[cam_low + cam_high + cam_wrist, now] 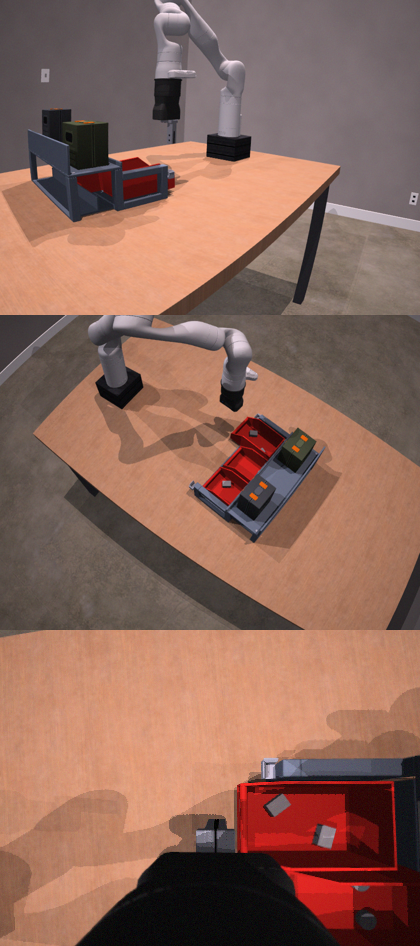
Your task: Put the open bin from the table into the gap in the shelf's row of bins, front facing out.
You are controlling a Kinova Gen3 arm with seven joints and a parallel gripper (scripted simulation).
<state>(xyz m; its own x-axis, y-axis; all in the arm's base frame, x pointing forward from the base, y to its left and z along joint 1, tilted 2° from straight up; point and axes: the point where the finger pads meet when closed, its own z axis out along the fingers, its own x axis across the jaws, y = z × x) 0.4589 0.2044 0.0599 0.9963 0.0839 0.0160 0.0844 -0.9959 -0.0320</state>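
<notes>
Now: hand 9 cm short of the shelf lip, 11 cm to the left of it and 14 cm above it. Round my hand: black box (28 cm ahead, 21 cm to the right, 2 cm above); then green box (27 cm ahead, 2 cm to the left, 1 cm above).
</notes>
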